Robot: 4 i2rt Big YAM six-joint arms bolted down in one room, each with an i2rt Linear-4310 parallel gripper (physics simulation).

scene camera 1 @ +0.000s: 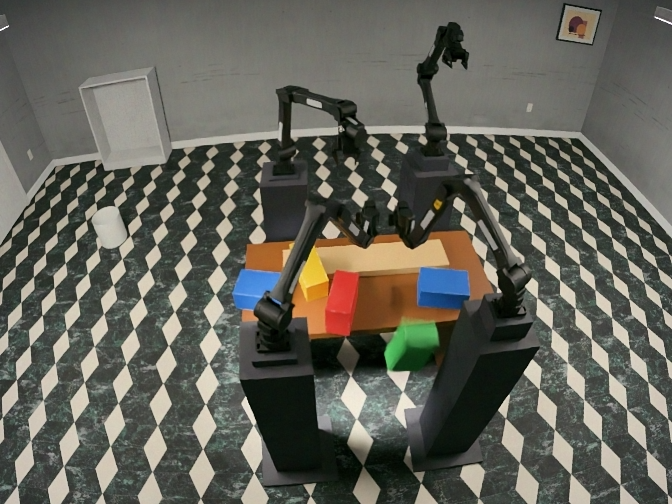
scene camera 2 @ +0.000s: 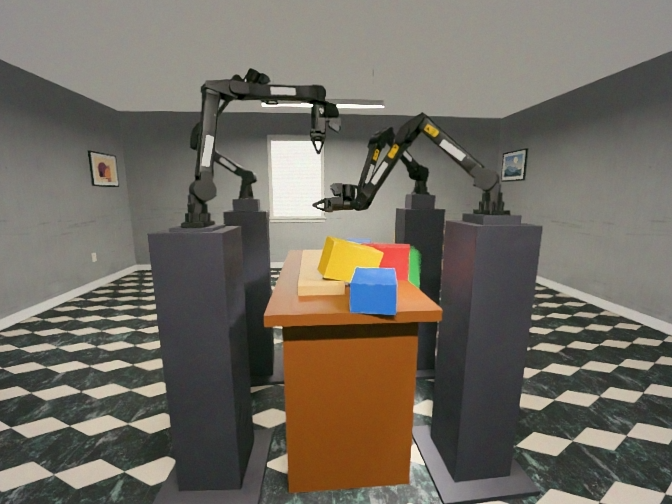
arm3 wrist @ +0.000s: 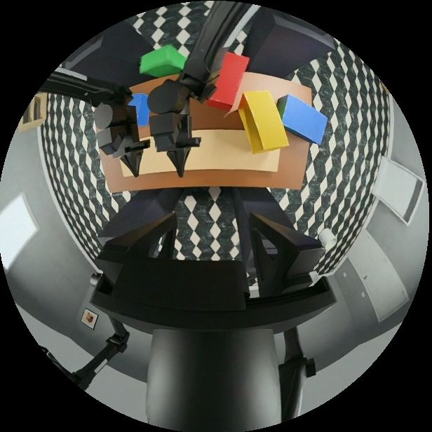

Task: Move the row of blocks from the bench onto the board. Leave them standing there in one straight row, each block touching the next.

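Note:
The yellow block (arm3 wrist: pixel 262 120) (scene camera 1: pixel 313 273) (scene camera 2: pixel 347 260) leans tilted, partly on the board (arm3 wrist: pixel 215 150) (scene camera 1: pixel 390 257) (scene camera 2: pixel 320 290). The red block (arm3 wrist: pixel 229 82) (scene camera 1: pixel 341 303) lies on the bench (arm3 wrist: pixel 295 170) (scene camera 1: pixel 379 303) by its edge. The green block (arm3 wrist: pixel 162 61) (scene camera 1: pixel 412 346), blurred and tilted, is beyond that edge. One blue block (arm3 wrist: pixel 302 119) (scene camera 1: pixel 256 289) (scene camera 2: pixel 373 291) overhangs the bench end; another blue block (arm3 wrist: pixel 141 107) (scene camera 1: pixel 442 287) is near the opposite end. My arm3 gripper (arm3 wrist: pixel 214 237) is open and empty above. Two other grippers (arm3 wrist: pixel 135 167) (arm3 wrist: pixel 181 167) hang over the board side.
In scene camera 1, the two front arms reach over the bench from dark pedestals (scene camera 1: pixel 279 423) (scene camera 1: pixel 461 390), their wrists close together. The far-left arm (scene camera 1: pixel 314 101) bends toward the bench; the far-right arm (scene camera 1: pixel 428 100) stands raised. A white cylinder (scene camera 1: pixel 109 227) stands on the floor.

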